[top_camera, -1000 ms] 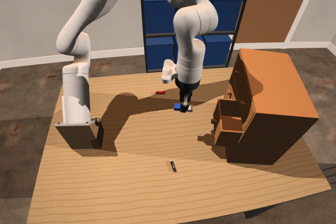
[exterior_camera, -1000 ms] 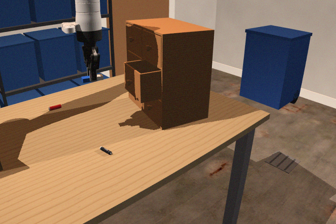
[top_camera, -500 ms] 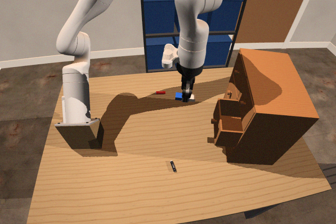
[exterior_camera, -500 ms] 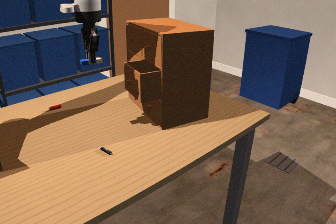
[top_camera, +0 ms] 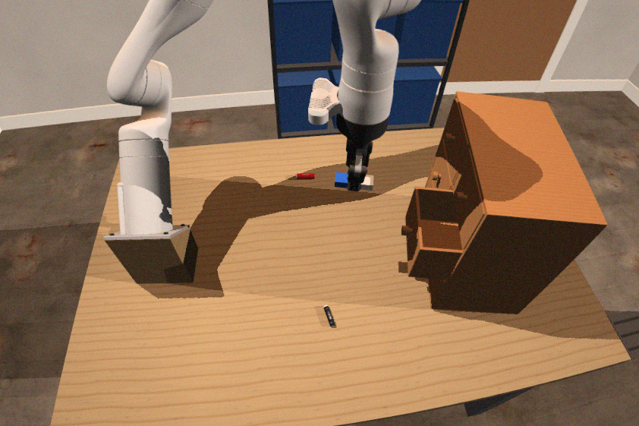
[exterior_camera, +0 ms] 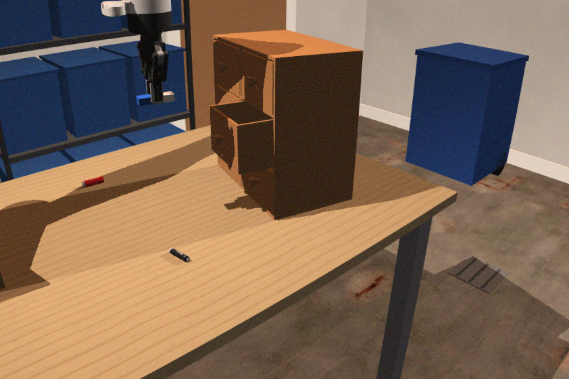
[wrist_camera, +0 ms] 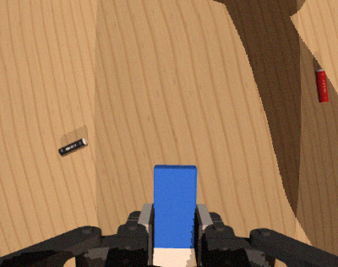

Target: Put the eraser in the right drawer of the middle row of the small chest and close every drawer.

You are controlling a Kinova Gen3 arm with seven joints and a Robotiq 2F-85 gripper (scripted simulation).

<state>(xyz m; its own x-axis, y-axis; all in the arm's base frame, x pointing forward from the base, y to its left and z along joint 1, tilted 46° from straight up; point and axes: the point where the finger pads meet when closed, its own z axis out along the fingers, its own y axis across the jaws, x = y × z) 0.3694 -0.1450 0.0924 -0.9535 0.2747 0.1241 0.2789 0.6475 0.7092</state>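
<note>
My gripper is now 1 cm short of the eraser and 1 cm above it. Also, from my hand: small black cylinder (6 cm behind, 13 cm to the right, 25 cm below); then red cylinder (5 cm behind, 24 cm to the left, 25 cm below).
</note>
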